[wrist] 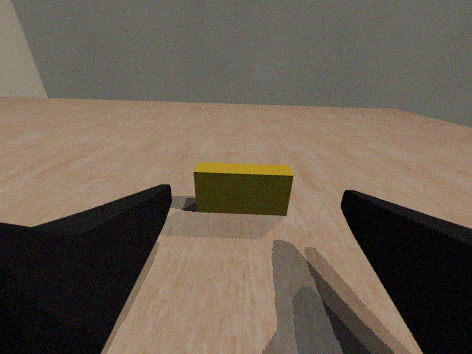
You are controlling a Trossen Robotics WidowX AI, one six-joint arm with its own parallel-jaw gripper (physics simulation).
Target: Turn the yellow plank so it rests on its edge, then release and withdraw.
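Note:
The yellow plank (242,193) stands on its long narrow edge on the wooden table, near the middle of the wrist view. Its broad face, in shade, is turned to the camera, and its narrow top side is bright yellow and looks level. My gripper (256,195) is wide open and empty. Its two black fingers show at the left and right of the view, with the plank beyond the fingertips and a gap to each side of it. The plank's far face is hidden.
The pale wooden table top (200,285) stretches to a straight far edge. A grey wall (250,50) rises behind it, with a lighter panel (17,55) at the upper left. Shadows of the gripper and plank fall on the table.

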